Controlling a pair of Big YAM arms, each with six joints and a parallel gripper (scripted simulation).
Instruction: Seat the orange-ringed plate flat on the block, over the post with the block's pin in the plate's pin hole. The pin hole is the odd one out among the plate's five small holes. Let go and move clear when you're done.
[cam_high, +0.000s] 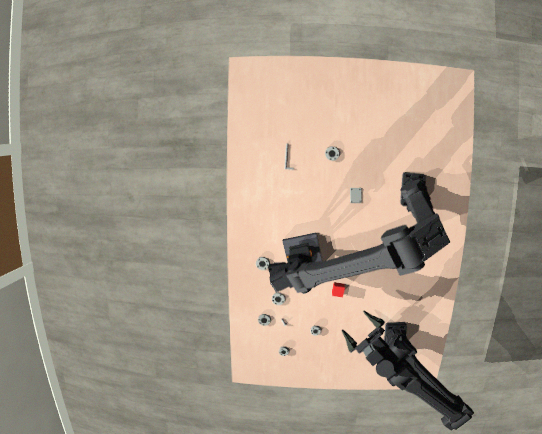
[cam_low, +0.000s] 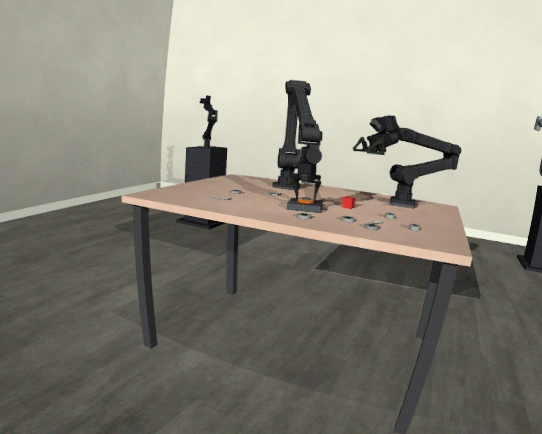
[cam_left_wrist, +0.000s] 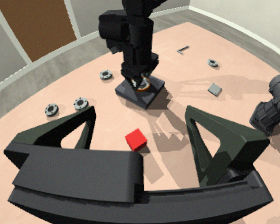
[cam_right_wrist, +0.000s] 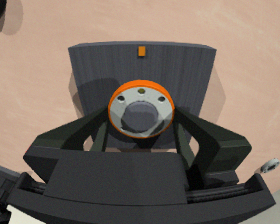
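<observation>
My right hand is 3 cm short of the dark block, 1 cm to the right of it and 1 cm above it. The rest, counted from my right hand: grey square plate 22 cm to the right, 18 cm behind, 3 cm below; red cube 14 cm to the left, 14 cm behind, 2 cm below.
</observation>
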